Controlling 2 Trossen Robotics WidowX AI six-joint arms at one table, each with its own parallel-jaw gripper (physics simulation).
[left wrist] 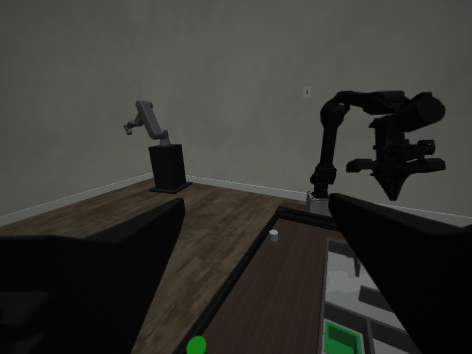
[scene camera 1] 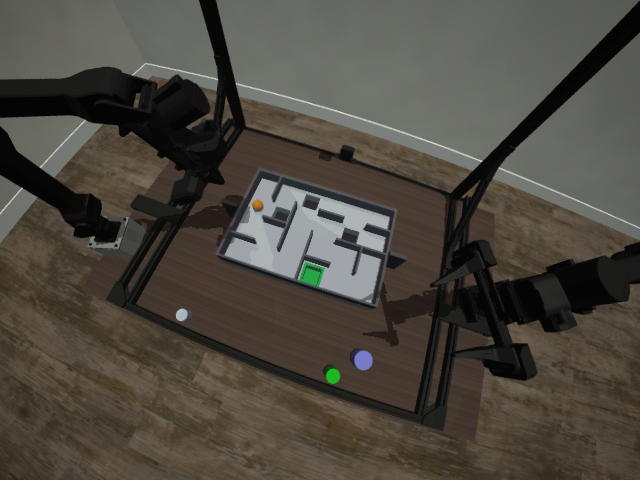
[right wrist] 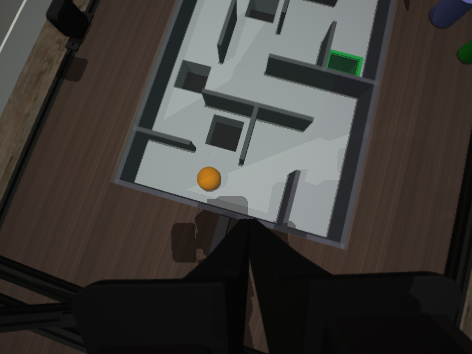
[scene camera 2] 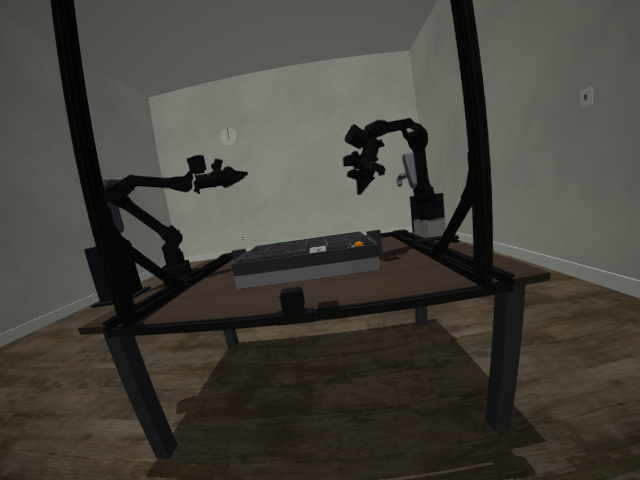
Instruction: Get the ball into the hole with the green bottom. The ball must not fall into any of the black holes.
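Note:
The orange ball (scene camera 1: 257,205) (scene camera 2: 358,244) (right wrist: 209,179) rests inside the grey maze box (scene camera 1: 328,192) (scene camera 2: 310,268), near its short wall at the left in scene camera 1. A black hole (scene camera 1: 281,213) (right wrist: 225,134) is close to the ball; two others (scene camera 1: 310,200) (scene camera 1: 349,235) lie farther along. The green-bottomed hole (scene camera 1: 311,275) (left wrist: 342,340) (right wrist: 345,64) is by the long near wall, behind inner walls. My right gripper (scene camera 2: 360,193) (left wrist: 393,200) (right wrist: 247,226) is shut and empty, raised near the ball's end. My left gripper (scene camera 1: 444,319) (scene camera 2: 247,174) (left wrist: 255,202) is open and empty, raised beyond the opposite end.
Handles (scene camera 1: 231,204) (scene camera 1: 396,259) stick out from both short sides of the box. A purple cylinder (scene camera 1: 362,360), a green cylinder (scene camera 1: 332,375) and a white cylinder (scene camera 1: 181,314) (left wrist: 273,235) stand near the front edge. Black frame posts (scene camera 1: 222,77) (scene camera 2: 475,155) rise beside the table.

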